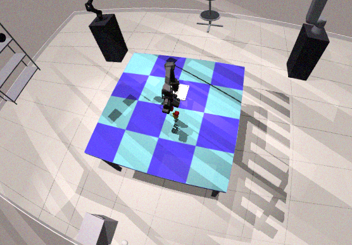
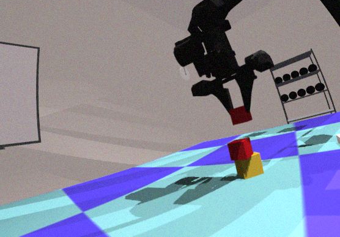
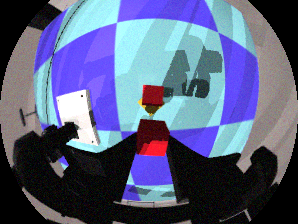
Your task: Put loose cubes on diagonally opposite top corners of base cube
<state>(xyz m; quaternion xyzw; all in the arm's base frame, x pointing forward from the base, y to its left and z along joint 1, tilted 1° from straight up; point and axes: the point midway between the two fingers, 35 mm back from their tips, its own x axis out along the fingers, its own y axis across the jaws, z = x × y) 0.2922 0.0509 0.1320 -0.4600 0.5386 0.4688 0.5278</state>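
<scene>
Right now my gripper tip is 60 mm above the red cube and 40 mm to the right of it. From my gripper tip the other things lie so: yellow cube (100 mm below, 30 mm to the left).
</scene>
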